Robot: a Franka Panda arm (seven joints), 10 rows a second.
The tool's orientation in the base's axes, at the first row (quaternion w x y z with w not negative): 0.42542, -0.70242, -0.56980, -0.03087
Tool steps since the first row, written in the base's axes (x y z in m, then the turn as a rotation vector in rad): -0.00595, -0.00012, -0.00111, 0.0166, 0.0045, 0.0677; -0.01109, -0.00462, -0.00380, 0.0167, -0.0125, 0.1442; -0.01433, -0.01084, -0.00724, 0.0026, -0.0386, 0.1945; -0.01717, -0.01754, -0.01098, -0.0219, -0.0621, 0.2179; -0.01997, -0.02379, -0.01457, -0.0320, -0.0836, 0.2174; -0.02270, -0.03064, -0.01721, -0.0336, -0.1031, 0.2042; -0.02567, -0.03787, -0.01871, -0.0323, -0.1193, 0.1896; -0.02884, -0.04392, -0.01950, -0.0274, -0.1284, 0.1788; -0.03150, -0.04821, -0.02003, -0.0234, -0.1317, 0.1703; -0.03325, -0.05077, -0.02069, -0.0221, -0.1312, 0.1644; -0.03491, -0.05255, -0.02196, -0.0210, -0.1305, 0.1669; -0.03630, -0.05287, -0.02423, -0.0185, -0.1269, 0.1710; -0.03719, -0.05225, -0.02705, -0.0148, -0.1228, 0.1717
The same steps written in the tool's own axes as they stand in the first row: -0.00275, -0.00430, 0.00326, 0.0450, -0.0243, -0.0475; -0.00945, -0.00708, 0.00439, 0.0723, -0.0674, -0.1070; -0.01721, -0.00790, 0.00407, 0.0738, -0.1077, -0.1493; -0.02537, -0.00822, 0.00346, 0.0594, -0.1414, -0.1682; -0.03308, -0.00858, 0.00303, 0.0389, -0.1497, -0.1771; -0.04073, -0.00943, 0.00158, 0.0163, -0.1438, -0.1803; -0.04815, -0.01113, -0.00073, -0.0035, -0.1347, -0.1818; -0.05436, -0.01337, -0.00266, -0.0145, -0.1247, -0.1829; -0.05889, -0.01532, -0.00386, -0.0202, -0.1166, -0.1813; -0.06183, -0.01643, -0.00429, -0.0225, -0.1122, -0.1779; -0.06446, -0.01710, -0.00387, -0.0202, -0.1127, -0.1795; -0.06639, -0.01698, -0.00202, -0.0144, -0.1129, -0.1809; -0.06771, -0.01612, 0.00056, -0.0095, -0.1102, -0.1804
